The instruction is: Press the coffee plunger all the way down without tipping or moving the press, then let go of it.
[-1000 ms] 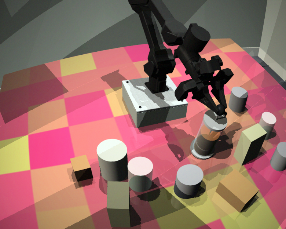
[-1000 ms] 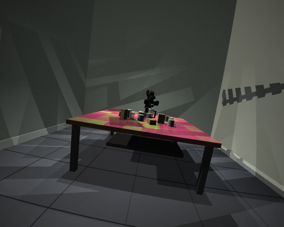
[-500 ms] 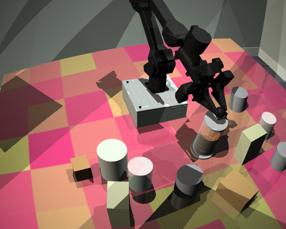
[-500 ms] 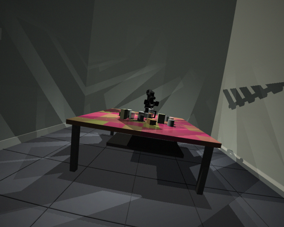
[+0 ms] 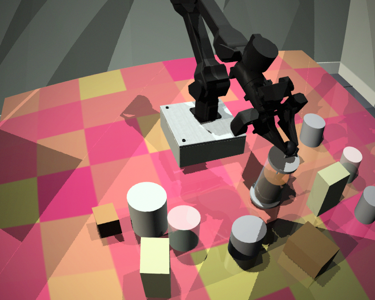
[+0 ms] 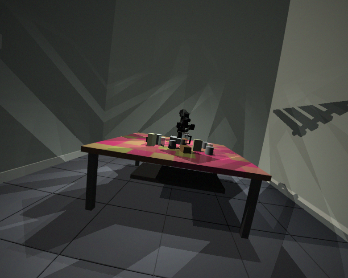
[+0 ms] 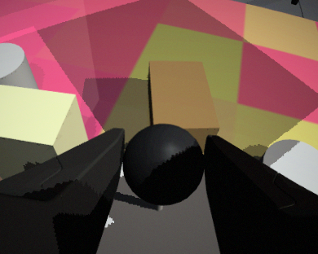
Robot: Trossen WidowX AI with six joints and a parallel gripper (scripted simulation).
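The coffee press lies 30 mm behind my gripper tip, 10 mm to the left of it and 90 mm below it. Round my gripper tip: brown box: 160 mm ahead, 10 mm to the right, 160 mm below.
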